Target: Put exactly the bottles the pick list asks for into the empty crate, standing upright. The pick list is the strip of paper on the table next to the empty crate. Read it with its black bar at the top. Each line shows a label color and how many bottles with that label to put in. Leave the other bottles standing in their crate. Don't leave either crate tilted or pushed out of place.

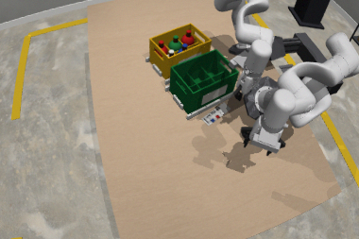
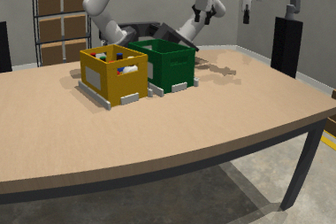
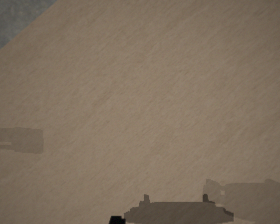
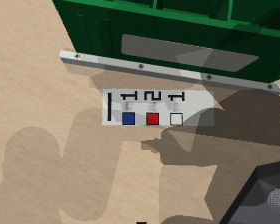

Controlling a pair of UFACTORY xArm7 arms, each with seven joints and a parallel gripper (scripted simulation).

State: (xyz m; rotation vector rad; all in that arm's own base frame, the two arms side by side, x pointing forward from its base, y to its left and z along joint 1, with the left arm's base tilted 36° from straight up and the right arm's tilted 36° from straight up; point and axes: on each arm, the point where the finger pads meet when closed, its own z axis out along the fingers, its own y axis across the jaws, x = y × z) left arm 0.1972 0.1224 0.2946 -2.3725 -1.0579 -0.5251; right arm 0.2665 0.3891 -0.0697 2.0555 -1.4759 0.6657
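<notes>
My right gripper is now 41 cm to the left of the blue bottle, 20 cm above it and 19 cm short of it. Also, from my right hand: white bottle (37 cm to the right, 26 cm ahead, 20 cm below); green crate (23 cm to the right, 20 cm below, 11 cm ahead); pick list (29 cm below, 10 cm to the right, 5 cm ahead).
</notes>
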